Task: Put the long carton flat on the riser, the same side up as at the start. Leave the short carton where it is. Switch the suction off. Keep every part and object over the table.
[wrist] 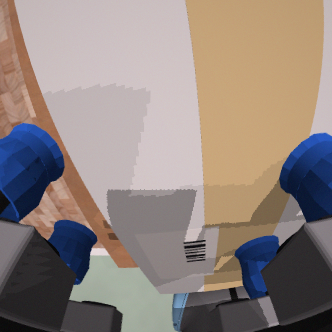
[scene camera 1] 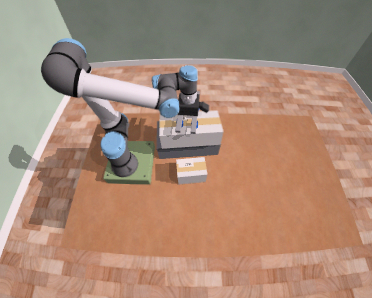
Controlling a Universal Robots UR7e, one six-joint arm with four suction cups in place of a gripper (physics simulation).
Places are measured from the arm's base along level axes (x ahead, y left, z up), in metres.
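Pixels of known places: hand at its tool point: (wrist: pixel 165 206) (scene camera 1: pixel 188 117); arm's base at its link origin: (scene camera 1: pixel 125 165).
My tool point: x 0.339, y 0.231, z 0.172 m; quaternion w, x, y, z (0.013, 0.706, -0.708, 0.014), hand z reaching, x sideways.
Note:
Ahead of a thing's pixels: the offset from my tool point to its top centre. Level surfaces: height alone.
The long carton {dx +0.013, dy -0.046, dz +0.020 m} (scene camera 1: pixel 209 128) (wrist: pixel 158 82) is white with a tan stripe. It lies flat, label and stripe up, on top of the dark grey riser {dx -0.006, dy -0.005, dz -0.118 m} (scene camera 1: pixel 188 152), covering almost all of it. My suction gripper (scene camera 1: pixel 186 126) (wrist: pixel 168 214) presses down on the left half of the carton's top, near its barcode label {dx -0.035, dy -0.020, dz +0.013 m} (wrist: pixel 195 251), and grips it by suction. The blue cups (wrist: pixel 29 168) (wrist: pixel 309 174) frame the wrist view. The short carton {dx +0.036, dy -0.221, dz -0.134 m} (scene camera 1: pixel 191 170) stands on the table just in front of the riser, apart from it.
The arm's green base plate (scene camera 1: pixel 141 165) sits left of the riser and short carton. The brown table mat {dz -0.238 m} (scene camera 1: pixel 250 192) stretches to the right and front. Wood-block floor (scene camera 1: pixel 273 88) surrounds it, and the wall lies behind.

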